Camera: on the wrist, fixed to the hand. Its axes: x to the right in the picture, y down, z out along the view.
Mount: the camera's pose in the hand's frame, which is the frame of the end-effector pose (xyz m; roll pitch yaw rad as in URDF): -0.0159 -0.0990 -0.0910 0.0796 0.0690 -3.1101
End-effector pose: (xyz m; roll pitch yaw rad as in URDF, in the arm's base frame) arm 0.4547 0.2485 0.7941 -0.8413 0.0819 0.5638
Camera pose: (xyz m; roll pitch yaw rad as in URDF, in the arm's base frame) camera 0.5137 0.1275 0.8085 0.9147 -0.0592 -2.5053
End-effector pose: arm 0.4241 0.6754 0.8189 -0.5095 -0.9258 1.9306
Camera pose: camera 0.5411 0.7358 0.7875 0.6756 0.9680 -1.1031
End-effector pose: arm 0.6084 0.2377 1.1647 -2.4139 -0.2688 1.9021
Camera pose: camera 0.6123 0.1852 1.2895 2.4977 0.1963 -1.2166
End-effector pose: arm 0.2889 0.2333 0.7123 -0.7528 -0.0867 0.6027
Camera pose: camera 0.3520 0.1135 0.7122 0.8384 0.1153 -2.4683
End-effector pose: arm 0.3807 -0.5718 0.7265 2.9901 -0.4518 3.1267
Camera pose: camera 0.4261 -0.6841 0.7870 -2.9299 0.3879 -0.0597
